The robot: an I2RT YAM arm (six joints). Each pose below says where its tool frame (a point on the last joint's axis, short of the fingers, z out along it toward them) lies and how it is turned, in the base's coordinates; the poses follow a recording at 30 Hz.
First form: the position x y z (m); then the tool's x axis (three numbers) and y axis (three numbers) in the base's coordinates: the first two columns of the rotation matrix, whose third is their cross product.
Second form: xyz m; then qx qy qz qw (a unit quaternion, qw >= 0). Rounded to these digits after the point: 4 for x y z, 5 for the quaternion.
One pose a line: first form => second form
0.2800 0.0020 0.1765 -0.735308 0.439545 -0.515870 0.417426 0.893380 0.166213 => 0.2800 0.0020 0.1765 0.23005 0.93127 0.01962 0.28182
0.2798 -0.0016 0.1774 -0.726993 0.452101 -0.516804 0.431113 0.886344 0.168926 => 0.2798 -0.0016 0.1774 0.23766 0.92906 0.01855 0.28288
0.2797 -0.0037 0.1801 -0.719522 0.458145 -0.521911 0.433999 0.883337 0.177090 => 0.2797 -0.0037 0.1801 0.24060 0.92699 0.02104 0.28697
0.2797 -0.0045 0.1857 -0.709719 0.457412 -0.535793 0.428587 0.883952 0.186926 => 0.2797 -0.0045 0.1857 0.23965 0.92427 0.02433 0.29616
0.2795 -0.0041 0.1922 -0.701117 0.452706 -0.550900 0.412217 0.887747 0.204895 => 0.2795 -0.0041 0.1922 0.23461 0.92167 0.03295 0.30725
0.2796 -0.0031 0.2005 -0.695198 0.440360 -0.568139 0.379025 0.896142 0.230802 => 0.2796 -0.0031 0.2005 0.22280 0.91941 0.04783 0.32056
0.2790 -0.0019 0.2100 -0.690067 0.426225 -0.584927 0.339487 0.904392 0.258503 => 0.2790 -0.0019 0.2100 0.20876 0.91696 0.06497 0.33374
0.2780 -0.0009 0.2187 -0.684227 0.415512 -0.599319 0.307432 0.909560 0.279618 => 0.2780 -0.0009 0.2187 0.19767 0.91431 0.07839 0.34469
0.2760 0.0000 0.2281 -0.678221 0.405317 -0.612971 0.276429 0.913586 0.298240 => 0.2760 0.0000 0.2281 0.18698 0.91152 0.09080 0.35486
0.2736 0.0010 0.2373 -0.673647 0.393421 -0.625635 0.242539 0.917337 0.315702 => 0.2736 0.0010 0.2373 0.17493 0.90890 0.10360 0.36411
